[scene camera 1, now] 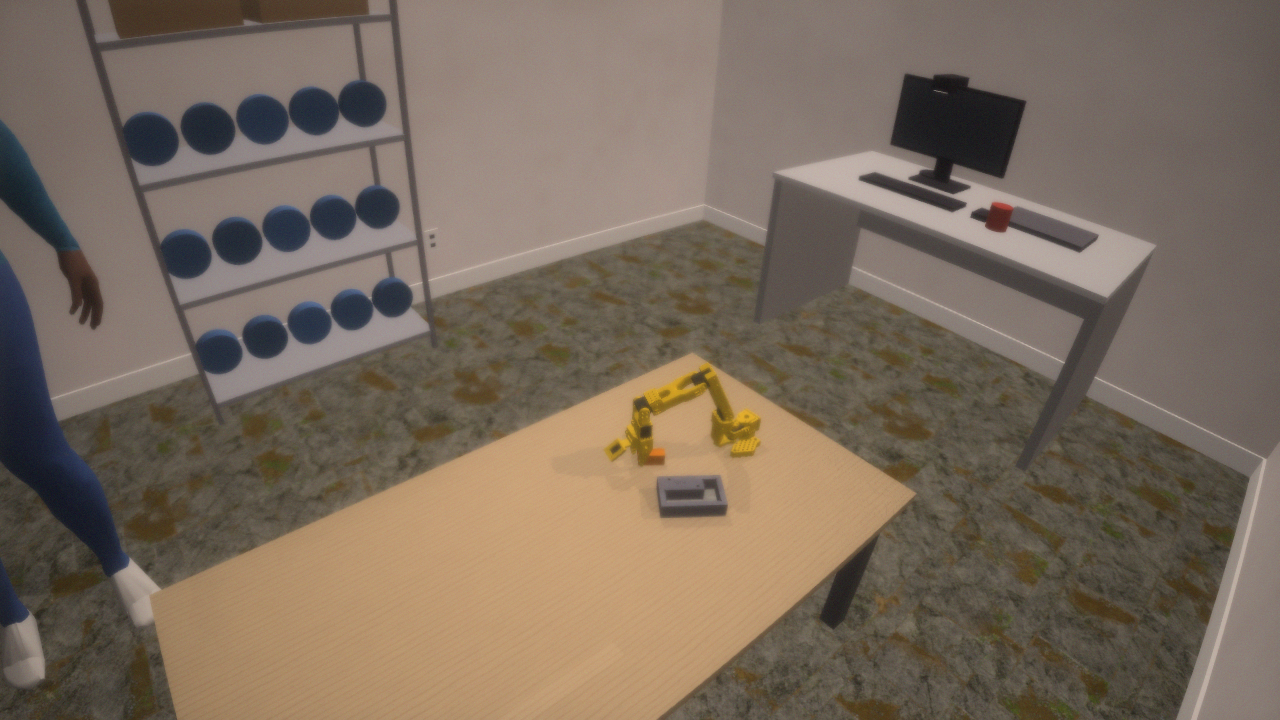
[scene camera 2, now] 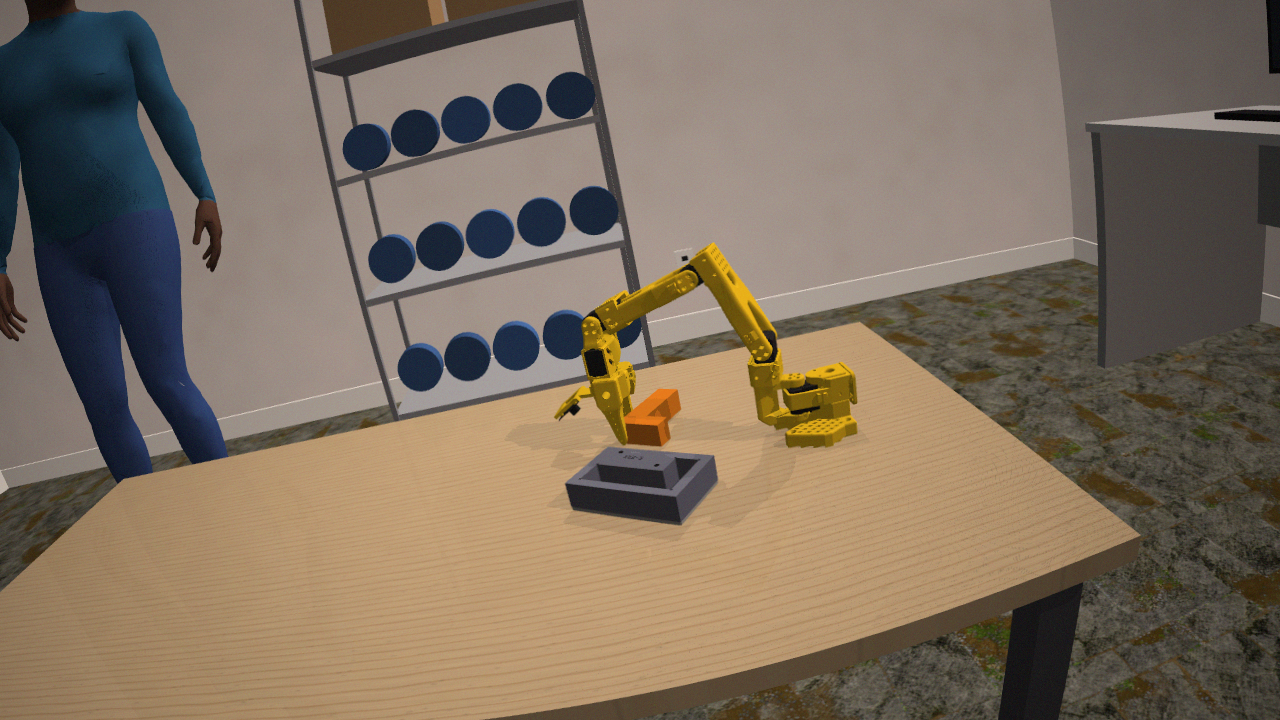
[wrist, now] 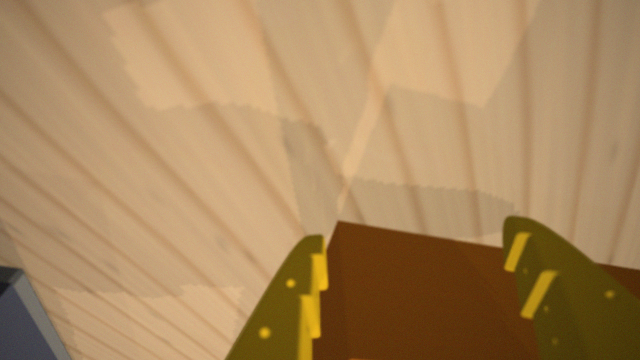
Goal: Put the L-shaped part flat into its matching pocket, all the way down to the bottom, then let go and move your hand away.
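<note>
My gripper touches an orange L-shaped part [scene camera 2: 647, 424], and you can find the orange L-shaped part [wrist: 385, 287] in the wrist view too. I can also see a grey pocket block [scene camera 2: 666, 487]; that same grey pocket block is at [scene camera 1: 703, 495] and at [wrist: 32, 325].
</note>
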